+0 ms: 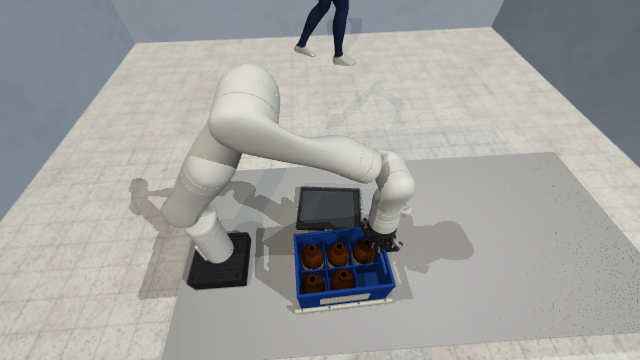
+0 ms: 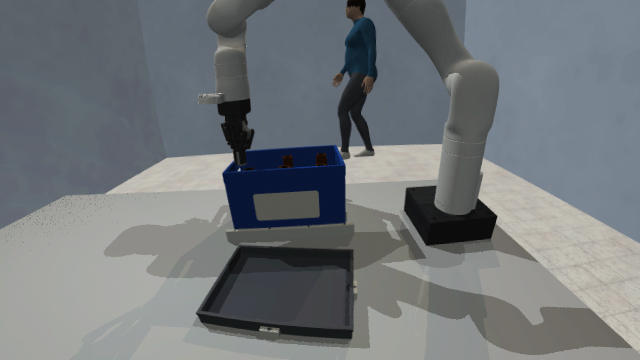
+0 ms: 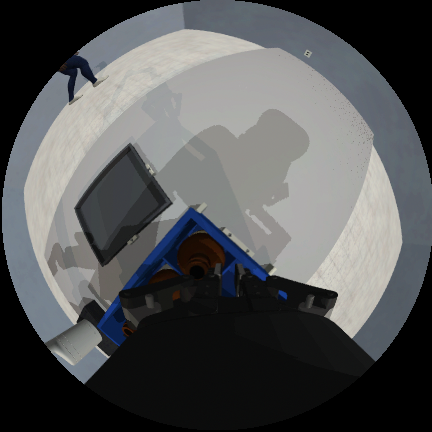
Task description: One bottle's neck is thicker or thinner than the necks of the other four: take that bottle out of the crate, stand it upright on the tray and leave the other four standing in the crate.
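Pixels of known places: gripper, fingertip midpoint: [image 1: 377, 248] [image 2: 240, 164] [image 3: 228, 271]; arm's base, link origin: [image 1: 220, 250] [image 2: 452, 204] [image 3: 91, 329].
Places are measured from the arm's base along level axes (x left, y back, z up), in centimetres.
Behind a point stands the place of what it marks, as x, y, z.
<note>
A blue crate [image 1: 344, 297] @(-21.5, -39.5, 4.0) [image 2: 286, 178] @(-2.9, -39.5, 8.8) [image 3: 139, 273] @(-3.6, -44.4, 10.9) holds several brown bottles, three in the row nearest the tray and two in the other row. All stand in their cells. My gripper [image 1: 386, 245] @(-10.6, -51.2, 10.5) [image 2: 240, 161] @(-10.6, -51.2, 10.5) [image 3: 228, 271] @(-10.6, -51.2, 10.5) is at the crate's rim over the corner cell, beside the neck of the corner bottle [image 1: 364, 253] @(-10.0, -48.0, 5.9) [image 3: 200, 250] @(-7.3, -50.2, 6.1). Its fingers are nearly together with no bottle between them; that bottle's mouth sits just outside one finger. The dark tray [image 1: 328, 208] @(14.8, -40.3, -6.0) [image 2: 281, 328] @(24.1, -40.6, -5.1) [image 3: 120, 201] @(13.3, -42.9, -6.1) lies empty beside the crate.
The arm's black base [image 1: 221, 268] @(-6.5, -1.2, 0.3) [image 2: 449, 221] @(6.2, -4.5, -0.5) stands by the crate. A person [image 1: 324, 31] [image 2: 356, 85] walks on the tiled floor beyond the grey table [image 1: 492, 251] @(-11.0, -97.0, -6.6) [image 2: 89, 268] @(7.5, -89.1, -6.6). One crate cell [image 1: 371, 277] @(-14.5, -50.9, -5.8) is empty.
</note>
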